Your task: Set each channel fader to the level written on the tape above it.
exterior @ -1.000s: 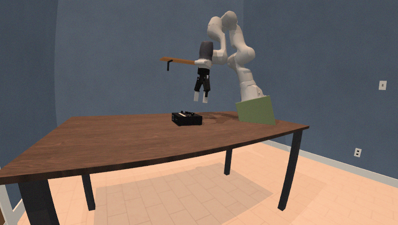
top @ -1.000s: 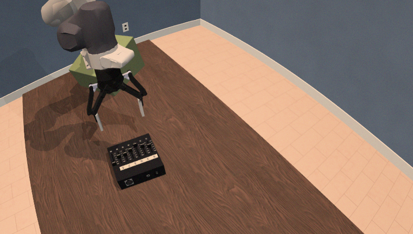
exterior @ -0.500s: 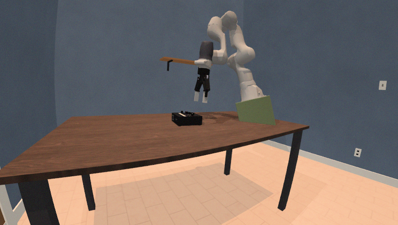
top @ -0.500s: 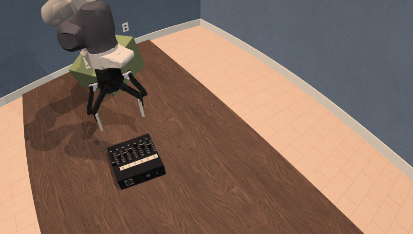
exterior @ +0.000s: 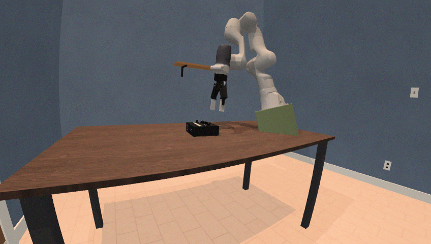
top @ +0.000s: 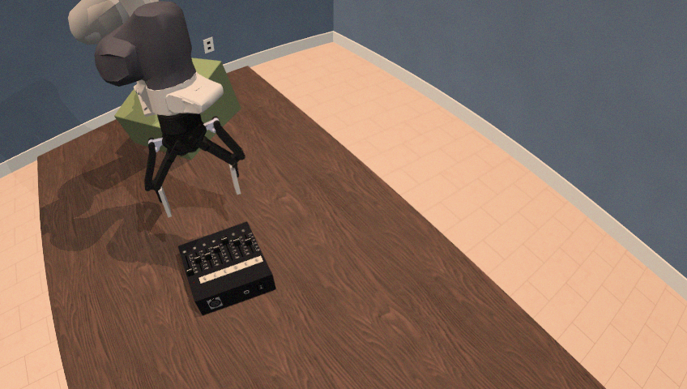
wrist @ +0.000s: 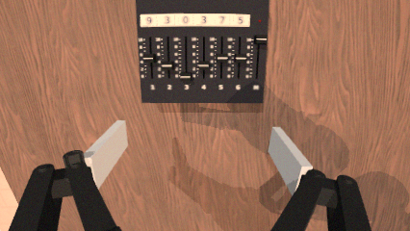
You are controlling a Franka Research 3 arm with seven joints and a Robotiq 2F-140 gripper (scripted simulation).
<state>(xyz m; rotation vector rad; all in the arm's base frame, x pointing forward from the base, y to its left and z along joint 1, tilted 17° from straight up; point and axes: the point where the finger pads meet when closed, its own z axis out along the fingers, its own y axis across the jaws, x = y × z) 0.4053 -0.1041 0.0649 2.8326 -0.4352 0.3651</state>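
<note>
My hand is 90 mm short of the channel 1 cap, 80 mm above it and 40 mm to the right of it. From my hand the other things lie so: channel 2 cap: 80 mm below, 70 mm ahead, 20 mm to the left; then channel 3 cap: 80 mm below, 50 mm ahead; then channel 4 cap: 80 mm below, 60 mm ahead, 20 mm to the right.
</note>
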